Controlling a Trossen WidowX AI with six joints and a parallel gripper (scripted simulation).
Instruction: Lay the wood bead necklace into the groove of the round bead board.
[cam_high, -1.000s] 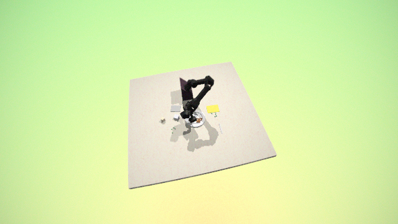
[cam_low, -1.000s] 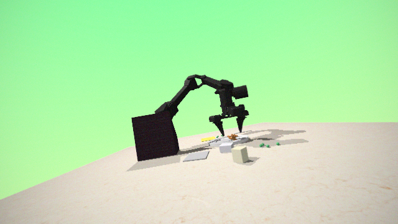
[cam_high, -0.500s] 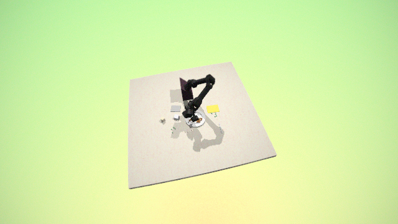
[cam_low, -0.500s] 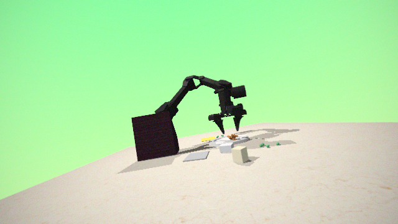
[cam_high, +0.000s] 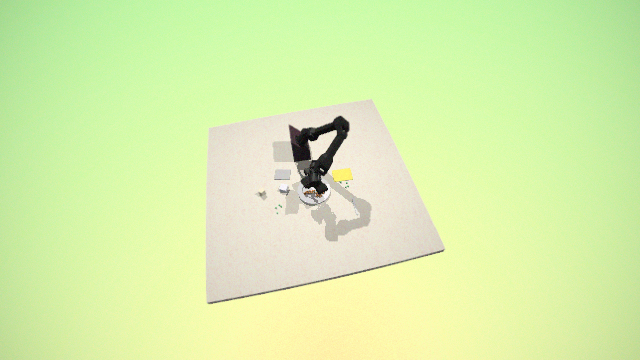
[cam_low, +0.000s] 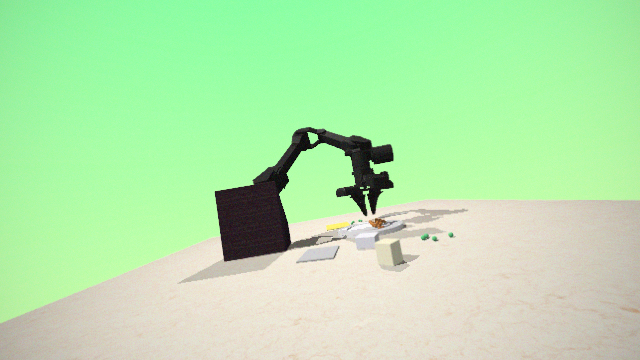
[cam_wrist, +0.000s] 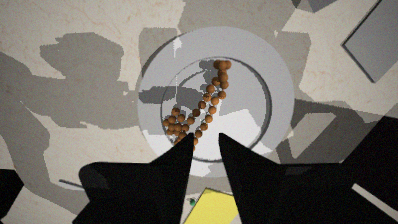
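My gripper tip is now 3 cm above the round white bead board, 1 cm to the left of it and 1 cm past it. Round my gripper tip: thin white strip (21 cm to the left, 14 cm ahead, 4 cm below); yellow card (18 cm to the left, 10 cm behind, 4 cm below); grey flat plate (20 cm to the right, 17 cm behind, 4 cm below).
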